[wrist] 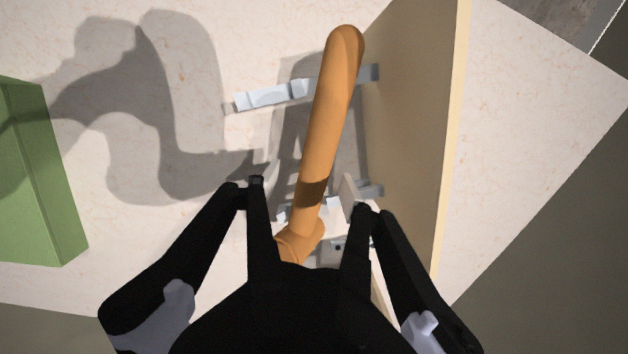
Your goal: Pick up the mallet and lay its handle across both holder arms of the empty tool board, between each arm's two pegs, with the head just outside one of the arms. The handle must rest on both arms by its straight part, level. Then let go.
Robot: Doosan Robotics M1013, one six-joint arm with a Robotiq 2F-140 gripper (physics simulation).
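Frame: origin at the arm's base, x left, y back, z up, level; metres.
Seen in the pictures: gripper, fingertip midpoint: [309, 176].
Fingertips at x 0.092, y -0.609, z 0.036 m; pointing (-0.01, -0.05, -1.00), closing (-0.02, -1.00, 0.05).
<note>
Offsets run from my fingertips to a thing's top centre. "pt": to the spot under its first point. Level surfaces: height alone.
The mallet's orange handle {pt dx +0.075, dy -0.004, dz +0.014 m} [327, 115] runs between the spread fingers in the wrist view, askew to the arms. Its rounded end is at the top. Its head {dx -0.108, dy -0.001, dz +0.043 m} [302, 240] is partly hidden behind the gripper, beyond the lower arm. My gripper [309, 176] is open, with a finger on each side of the handle. The tool board [412, 120] stands at the right. The handle crosses over the upper grey arm [272, 95], to the board side of that arm's visible pegs in this view. At the lower arm [372, 191], raised parts show on both sides of the handle. Contact with the arms cannot be told.
A green block [35, 175] stands at the left on the pale speckled table top {dz -0.099 m} [505, 150]. A small grey bracket {pt dx -0.207, dy -0.090, dz -0.086 m} [327, 254] with a dark hole shows below the lower arm, partly hidden by the gripper. The table's edge runs diagonally at the right. The arm's shadow falls across the left side.
</note>
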